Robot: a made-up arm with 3 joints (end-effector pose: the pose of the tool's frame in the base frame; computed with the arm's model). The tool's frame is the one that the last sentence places. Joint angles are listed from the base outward.
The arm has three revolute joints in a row. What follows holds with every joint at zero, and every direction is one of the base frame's.
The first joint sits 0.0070 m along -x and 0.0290 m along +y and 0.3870 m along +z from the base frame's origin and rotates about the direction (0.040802, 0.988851, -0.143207), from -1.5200 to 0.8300 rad.
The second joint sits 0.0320 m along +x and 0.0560 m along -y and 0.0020 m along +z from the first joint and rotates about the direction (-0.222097, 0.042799, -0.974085), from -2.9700 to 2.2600 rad.
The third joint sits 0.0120 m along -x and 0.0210 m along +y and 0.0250 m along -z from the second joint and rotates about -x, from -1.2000 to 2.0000 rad.
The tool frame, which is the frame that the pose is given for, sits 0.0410 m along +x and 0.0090 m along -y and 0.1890 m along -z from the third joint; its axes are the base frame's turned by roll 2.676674, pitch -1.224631 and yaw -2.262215 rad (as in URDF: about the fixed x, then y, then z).
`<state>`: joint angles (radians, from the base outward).
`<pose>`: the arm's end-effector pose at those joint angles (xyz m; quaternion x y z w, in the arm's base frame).
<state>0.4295 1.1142 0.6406</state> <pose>-0.1360 -0.1182 0.2870 -0.4122 -0.3946 0.0838 0.8169</pose>
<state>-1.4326 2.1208 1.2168</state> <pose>-0.0013 -0.0017 0.2470 -0.4339 -0.5623 -0.4886 0.5068</pose>
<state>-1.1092 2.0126 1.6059</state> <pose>-0.1021 -0.0039 0.2969 -0.5410 -0.3692 -0.3065 0.6907</pose>
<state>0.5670 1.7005 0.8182</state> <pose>-0.1767 -0.0514 0.3730 -0.6240 -0.1136 0.0449 0.7718</pose>
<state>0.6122 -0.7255 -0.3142</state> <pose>-0.1087 0.0865 0.2285 0.5759 -0.4759 -0.1313 0.6516</pose>
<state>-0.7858 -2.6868 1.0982</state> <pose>0.0656 0.1429 0.3463 -0.4488 0.1913 -0.7529 0.4417</pose>
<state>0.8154 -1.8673 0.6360</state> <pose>-0.0669 0.0788 0.2165 0.8096 -0.4508 0.2214 0.3037</pose>
